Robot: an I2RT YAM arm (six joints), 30 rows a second.
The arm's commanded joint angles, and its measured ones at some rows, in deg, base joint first. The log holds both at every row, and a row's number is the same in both.
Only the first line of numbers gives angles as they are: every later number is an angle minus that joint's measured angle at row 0.
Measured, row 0:
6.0, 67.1, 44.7, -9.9, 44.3, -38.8
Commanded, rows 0 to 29:
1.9, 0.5, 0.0, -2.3, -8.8, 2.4
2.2, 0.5, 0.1, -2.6, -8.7, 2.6
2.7, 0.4, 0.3, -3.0, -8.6, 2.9
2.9, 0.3, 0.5, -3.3, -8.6, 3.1
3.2, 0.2, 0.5, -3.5, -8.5, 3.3
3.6, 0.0, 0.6, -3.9, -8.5, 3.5
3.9, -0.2, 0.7, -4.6, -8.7, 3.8
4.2, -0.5, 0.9, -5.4, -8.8, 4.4
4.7, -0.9, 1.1, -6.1, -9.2, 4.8
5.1, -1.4, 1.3, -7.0, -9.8, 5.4
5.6, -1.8, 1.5, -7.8, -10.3, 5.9
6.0, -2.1, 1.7, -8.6, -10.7, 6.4
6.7, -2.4, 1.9, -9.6, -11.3, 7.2
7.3, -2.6, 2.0, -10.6, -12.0, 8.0
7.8, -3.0, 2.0, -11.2, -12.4, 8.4
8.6, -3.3, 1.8, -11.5, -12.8, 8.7
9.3, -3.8, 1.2, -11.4, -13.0, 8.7
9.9, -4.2, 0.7, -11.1, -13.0, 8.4
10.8, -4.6, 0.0, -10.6, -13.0, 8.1
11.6, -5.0, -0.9, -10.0, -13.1, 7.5
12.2, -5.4, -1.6, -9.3, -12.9, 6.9
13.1, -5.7, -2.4, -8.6, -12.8, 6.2
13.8, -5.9, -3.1, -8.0, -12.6, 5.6
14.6, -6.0, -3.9, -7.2, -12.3, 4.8
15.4, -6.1, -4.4, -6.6, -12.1, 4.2
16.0, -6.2, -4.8, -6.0, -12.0, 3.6
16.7, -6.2, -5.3, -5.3, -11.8, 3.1
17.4, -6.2, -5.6, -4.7, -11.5, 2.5
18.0, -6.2, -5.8, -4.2, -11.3, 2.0
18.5, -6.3, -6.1, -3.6, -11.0, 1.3
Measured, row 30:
16.6, -6.2, -5.6, -9.3, -2.1, 4.1
